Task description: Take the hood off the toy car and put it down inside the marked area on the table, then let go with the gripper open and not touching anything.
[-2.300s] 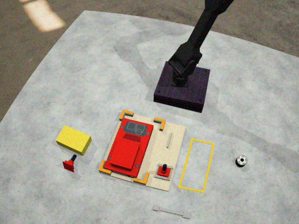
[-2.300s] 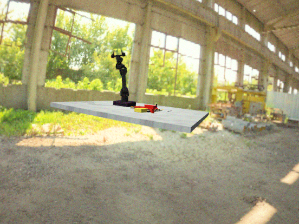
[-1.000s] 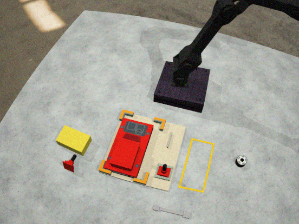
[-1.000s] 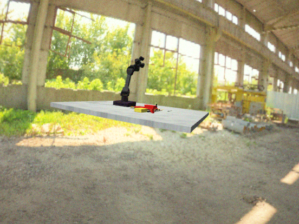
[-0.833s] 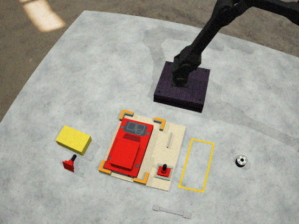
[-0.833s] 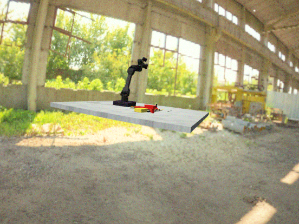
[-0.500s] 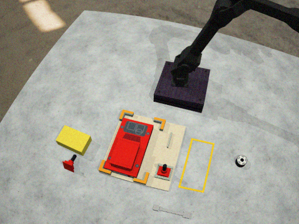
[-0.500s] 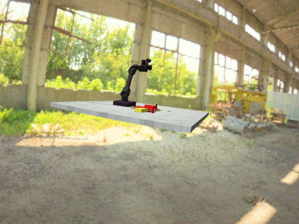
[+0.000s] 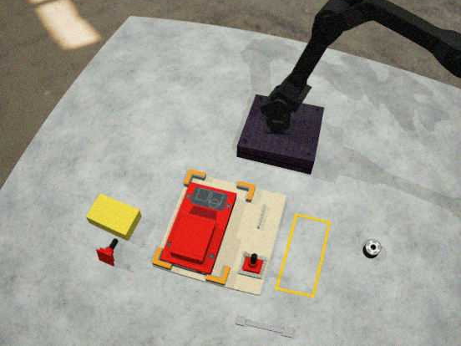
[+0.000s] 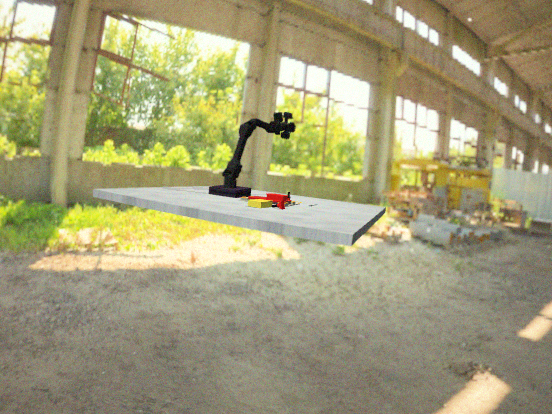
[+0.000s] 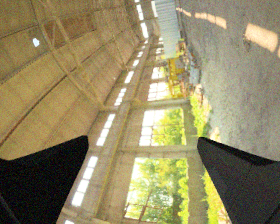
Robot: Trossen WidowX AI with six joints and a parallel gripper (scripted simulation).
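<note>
My gripper tip is 69 cm to the left of the flat red hood, 47 cm above it and 11 cm short of it. From my gripper tip the other things lie so: yellow block (87 cm to the right, 50 cm below, 8 cm ahead).
</note>
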